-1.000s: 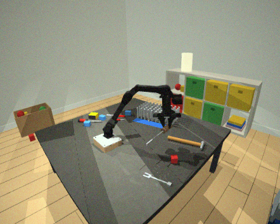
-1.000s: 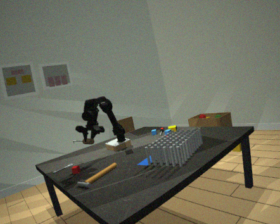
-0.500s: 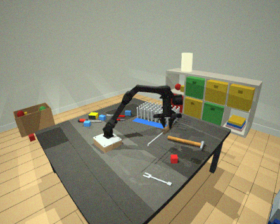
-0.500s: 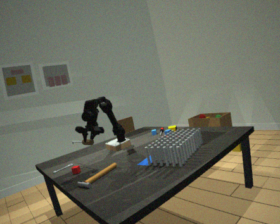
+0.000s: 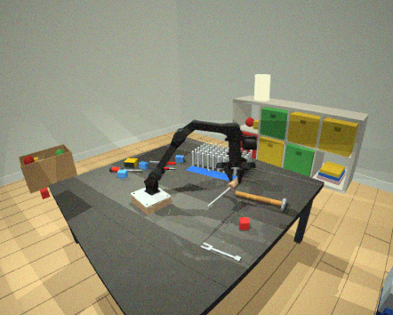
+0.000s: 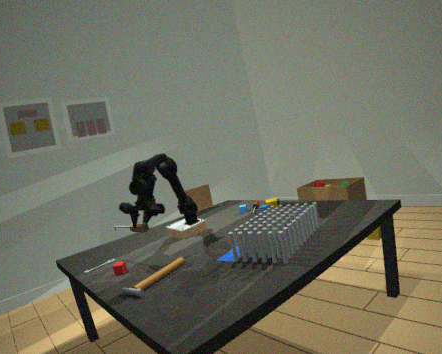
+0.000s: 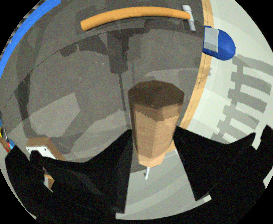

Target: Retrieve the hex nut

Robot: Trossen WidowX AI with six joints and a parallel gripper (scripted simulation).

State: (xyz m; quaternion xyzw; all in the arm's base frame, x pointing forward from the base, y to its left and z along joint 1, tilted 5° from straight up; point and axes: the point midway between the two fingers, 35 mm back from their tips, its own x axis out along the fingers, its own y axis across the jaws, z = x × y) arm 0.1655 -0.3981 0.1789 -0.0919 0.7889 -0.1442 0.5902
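My gripper tip is 11 cm past the hook tool. The rest, counted from my gripper tip: blue taped strip (28 cm ahead, 33 cm to the left, 17 cm below); red cube (7 cm behind, 10 cm to the right, 15 cm below); grey forked tool (26 cm behind, 10 cm to the right, 16 cm below).
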